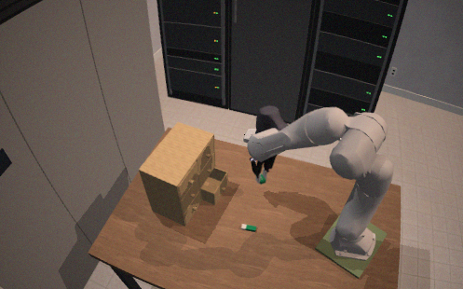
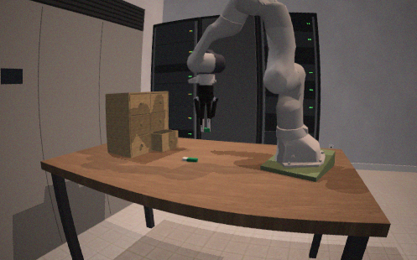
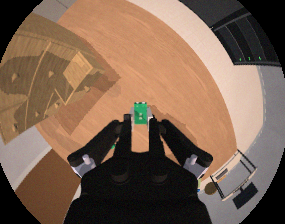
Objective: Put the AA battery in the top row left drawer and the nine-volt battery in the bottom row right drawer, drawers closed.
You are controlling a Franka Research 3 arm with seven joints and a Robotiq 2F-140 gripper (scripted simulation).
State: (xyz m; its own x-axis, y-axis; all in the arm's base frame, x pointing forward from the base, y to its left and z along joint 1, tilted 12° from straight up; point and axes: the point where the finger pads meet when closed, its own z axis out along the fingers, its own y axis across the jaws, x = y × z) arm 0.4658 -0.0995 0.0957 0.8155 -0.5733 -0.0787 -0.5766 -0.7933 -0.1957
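Right now my hand is 20 mm above the nine-volt battery, 10 mm to the left of it and 10 mm short of it. Round my hand: white-and-green cylinder: 210 mm to the left, 130 mm below, 40 mm behind; AA battery: 270 mm ahead, 240 mm to the left, 80 mm above.
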